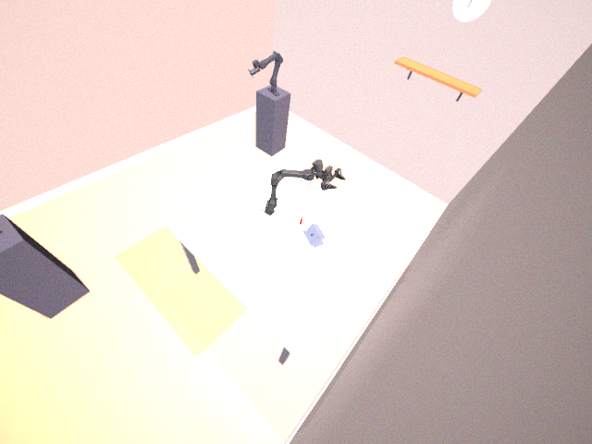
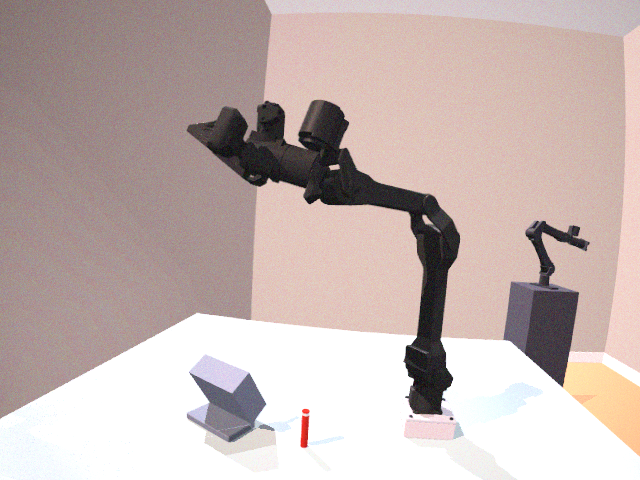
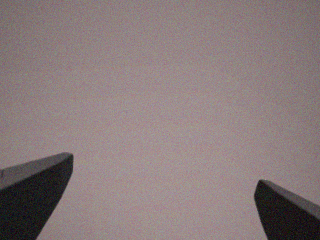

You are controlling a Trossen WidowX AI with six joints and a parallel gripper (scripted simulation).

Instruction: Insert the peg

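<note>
My gripper tip is 190 mm past the round red peg, 60 mm to the left of it and 500 mm above it. Also, from my gripper tip: sloped panel: 20 mm behind, 120 mm to the right, 480 mm below.
</note>
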